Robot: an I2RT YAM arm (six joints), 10 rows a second.
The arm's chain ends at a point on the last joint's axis. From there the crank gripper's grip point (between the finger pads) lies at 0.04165 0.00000 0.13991 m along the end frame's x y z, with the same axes.
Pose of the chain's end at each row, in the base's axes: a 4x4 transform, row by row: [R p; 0 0 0 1], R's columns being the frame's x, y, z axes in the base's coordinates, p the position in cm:
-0.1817 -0.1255 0.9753 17.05; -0.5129 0.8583 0.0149 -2.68; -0.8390 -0.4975 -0.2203 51.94; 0 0 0 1
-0.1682 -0.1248 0.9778 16.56; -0.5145 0.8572 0.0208 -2.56; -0.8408 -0.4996 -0.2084 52.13; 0 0 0 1
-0.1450 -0.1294 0.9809 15.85; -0.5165 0.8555 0.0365 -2.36; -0.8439 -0.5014 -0.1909 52.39; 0 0 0 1
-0.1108 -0.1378 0.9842 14.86; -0.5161 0.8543 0.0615 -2.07; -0.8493 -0.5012 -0.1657 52.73; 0 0 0 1
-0.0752 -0.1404 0.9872 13.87; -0.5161 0.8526 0.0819 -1.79; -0.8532 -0.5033 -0.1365 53.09; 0 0 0 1
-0.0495 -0.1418 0.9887 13.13; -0.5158 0.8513 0.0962 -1.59; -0.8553 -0.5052 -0.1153 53.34; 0 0 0 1
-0.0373 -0.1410 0.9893 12.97; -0.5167 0.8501 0.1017 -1.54; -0.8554 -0.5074 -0.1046 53.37; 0 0 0 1
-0.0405 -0.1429 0.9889 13.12; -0.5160 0.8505 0.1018 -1.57; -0.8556 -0.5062 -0.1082 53.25; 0 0 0 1
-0.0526 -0.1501 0.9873 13.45; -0.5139 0.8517 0.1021 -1.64; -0.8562 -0.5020 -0.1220 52.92; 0 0 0 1
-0.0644 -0.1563 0.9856 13.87; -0.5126 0.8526 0.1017 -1.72; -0.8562 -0.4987 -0.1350 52.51; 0 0 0 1
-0.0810 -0.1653 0.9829 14.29; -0.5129 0.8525 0.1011 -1.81; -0.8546 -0.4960 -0.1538 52.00; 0 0 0 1
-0.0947 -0.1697 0.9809 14.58; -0.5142 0.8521 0.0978 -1.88; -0.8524 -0.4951 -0.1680 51.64; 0 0 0 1
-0.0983 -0.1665 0.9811 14.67; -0.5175 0.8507 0.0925 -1.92; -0.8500 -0.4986 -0.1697 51.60; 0 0 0 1
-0.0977 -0.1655 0.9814 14.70; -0.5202 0.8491 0.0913 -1.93; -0.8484 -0.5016 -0.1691 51.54; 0 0 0 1
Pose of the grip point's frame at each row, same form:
-0.1817 -0.1255 0.9753 29.94; -0.5129 0.8583 0.0149 -4.61; -0.8390 -0.4975 -0.2203 45.36; 0 0 0 1
-0.1682 -0.1248 0.9778 29.54; -0.5145 0.8572 0.0208 -4.41; -0.8408 -0.4996 -0.2084 45.71; 0 0 0 1
-0.1450 -0.1294 0.9809 28.97; -0.5165 0.8555 0.0365 -4.00; -0.8439 -0.5014 -0.1909 46.20; 0 0 0 1
-0.1108 -0.1378 0.9842 28.17; -0.5161 0.8543 0.0615 -3.36; -0.8493 -0.5012 -0.1657 46.87; 0 0 0 1
-0.0752 -0.1404 0.9872 27.37; -0.5161 0.8526 0.0819 -2.79; -0.8532 -0.5033 -0.1365 47.63; 0 0 0 1
-0.0495 -0.1418 0.9887 26.76; -0.5158 0.8513 0.0962 -2.39; -0.8553 -0.5052 -0.1153 48.16; 0 0 0 1
-0.0373 -0.1410 0.9893 26.66; -0.5167 0.8501 0.1017 -2.27; -0.8554 -0.5074 -0.1046 48.34; 0 0 0 1
-0.0405 -0.1429 0.9889 26.79; -0.5160 0.8505 0.1018 -2.29; -0.8556 -0.5062 -0.1082 48.17; 0 0 0 1
-0.0526 -0.1501 0.9873 27.04; -0.5139 0.8517 0.1021 -2.35; -0.8562 -0.5020 -0.1220 47.65; 0 0 0 1
-0.0644 -0.1563 0.9856 27.39; -0.5126 0.8526 0.1017 -2.43; -0.8562 -0.4987 -0.1350 47.06; 0 0 0 1
-0.0810 -0.1653 0.9829 27.70; -0.5129 0.8525 0.1011 -2.53; -0.8546 -0.4960 -0.1538 46.29; 0 0 0 1
-0.0947 -0.1697 0.9809 27.91; -0.5142 0.8521 0.0978 -2.65; -0.8524 -0.4951 -0.1680 45.74; 0 0 0 1
-0.0983 -0.1665 0.9811 27.99; -0.5175 0.8507 0.0925 -2.78; -0.8500 -0.4986 -0.1697 45.69; 0 0 0 1
-0.0977 -0.1655 0.9814 28.02; -0.5202 0.8491 0.0913 -2.82; -0.8484 -0.5016 -0.1691 45.64; 0 0 0 1

